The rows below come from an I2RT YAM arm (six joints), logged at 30 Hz.
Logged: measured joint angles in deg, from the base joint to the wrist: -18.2 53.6 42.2 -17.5 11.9 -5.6; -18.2 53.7 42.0 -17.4 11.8 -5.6; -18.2 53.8 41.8 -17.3 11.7 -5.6; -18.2 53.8 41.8 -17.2 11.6 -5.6; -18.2 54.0 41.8 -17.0 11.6 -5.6; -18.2 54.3 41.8 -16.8 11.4 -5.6; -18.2 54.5 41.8 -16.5 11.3 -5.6; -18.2 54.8 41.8 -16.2 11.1 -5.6; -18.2 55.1 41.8 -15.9 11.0 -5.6; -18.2 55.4 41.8 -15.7 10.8 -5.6; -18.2 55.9 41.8 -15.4 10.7 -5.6; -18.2 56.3 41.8 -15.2 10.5 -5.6; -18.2 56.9 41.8 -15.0 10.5 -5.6; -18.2 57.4 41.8 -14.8 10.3 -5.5
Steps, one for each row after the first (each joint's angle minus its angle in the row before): 0.0 0.1 -0.2 0.1 -0.1 0.0; 0.0 0.1 -0.2 0.1 -0.1 0.0; 0.0 0.0 0.0 0.1 -0.1 0.0; 0.0 0.2 0.0 0.2 0.0 0.0; 0.0 0.3 0.0 0.2 -0.2 0.0; 0.0 0.2 0.0 0.3 -0.1 0.0; 0.0 0.3 0.0 0.3 -0.2 0.0; 0.0 0.3 0.0 0.3 -0.1 0.0; 0.0 0.3 0.0 0.2 -0.2 0.0; 0.0 0.5 0.0 0.3 -0.1 0.0; 0.0 0.4 0.0 0.2 -0.2 0.0; 0.0 0.6 0.0 0.2 0.0 0.0; 0.0 0.5 0.0 0.2 -0.2 0.1
